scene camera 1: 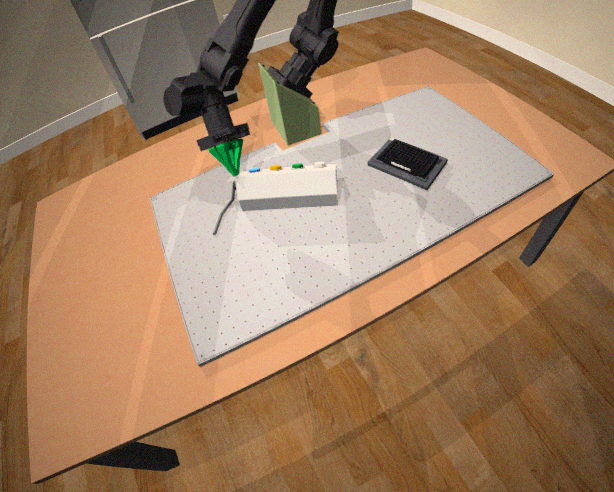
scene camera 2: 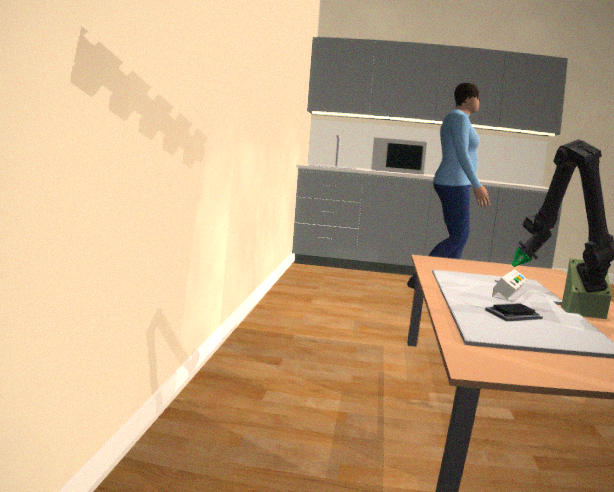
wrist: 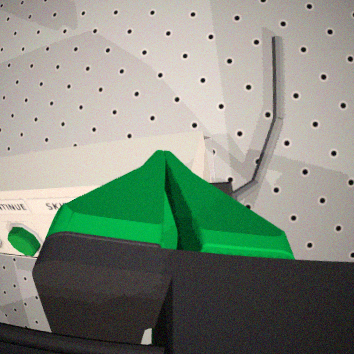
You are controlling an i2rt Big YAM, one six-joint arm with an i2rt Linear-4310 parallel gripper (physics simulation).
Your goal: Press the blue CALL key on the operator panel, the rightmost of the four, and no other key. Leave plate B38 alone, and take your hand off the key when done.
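Places are measured from the arm's base along level axes (x ahead, y left, z up), in centimetres.
Where they show: gripper, fingertip midpoint: (scene camera 1: pixel 236 175) (scene camera 2: pixel 512 266) (wrist: pixel 160 162); arm's base, link origin: (scene camera 1: pixel 288 84) (scene camera 2: pixel 591 277).
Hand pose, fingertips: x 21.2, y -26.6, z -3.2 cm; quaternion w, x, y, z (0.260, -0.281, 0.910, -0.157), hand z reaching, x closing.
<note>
Things, the pixels of their top centre, and the offset from my fingertips. "spot": a spot on its surface instead. Level surfaces: height alone.
- white operator panel, top centre: (wrist: pixel 23 216) (scene camera 1: pixel 284 167) (scene camera 2: pixel 512 273) dx +3.6, dy +9.8, dz -1.2 cm
- yellow key, top centre: (scene camera 1: pixel 274 165) dx +0.4, dy +9.0, dz -2.1 cm
- green key, top centre: (wrist: pixel 14 243) (scene camera 1: pixel 296 163) dx +3.2, dy +13.1, dz -2.1 cm
- white key, top centre: (scene camera 1: pixel 319 162) dx +6.1, dy +17.2, dz -2.1 cm
- black gridded plate, top centre: (scene camera 1: pixel 408 155) (scene camera 2: pixel 514 307) dx +13.0, dy +38.4, dz -6.9 cm
- dark cable, surface spot: (wrist: pixel 274 80) spot: dx +0.7, dy -7.7, dz -8.9 cm
- perforated board, surface height: dz -9.5 cm
The white operator panel (scene camera 1: pixel 287 185) (scene camera 2: pixel 504 287) (wrist: pixel 100 165) stands on the perforated board. Its blue CALL key (scene camera 1: pixel 254 170) shows bright blue in scene camera 1; the fingers hide it in the wrist view. The yellow key (scene camera 1: pixel 275 167), green key (scene camera 1: pixel 297 165) (wrist: pixel 24 241) and white key (scene camera 1: pixel 319 164) sit along the same row. My gripper (scene camera 1: pixel 235 175) (scene camera 2: pixel 514 265) (wrist: pixel 160 162) is shut and empty, its green tips by the panel's CALL end, apart from the blue key and to its side. A black gridded plate (scene camera 1: pixel 417 156) (scene camera 2: pixel 512 309), apparently B38, rests on a dark holder, far from the gripper.
A dark cable (scene camera 1: pixel 225 207) (wrist: pixel 274 80) runs from the panel's CALL end across the perforated board (scene camera 1: pixel 246 287). The green arm base (scene camera 1: pixel 294 117) (scene camera 2: pixel 584 297) stands behind the panel. A person in a blue top (scene camera 2: pixel 456 148) is beyond the table, by the kitchen cabinets.
</note>
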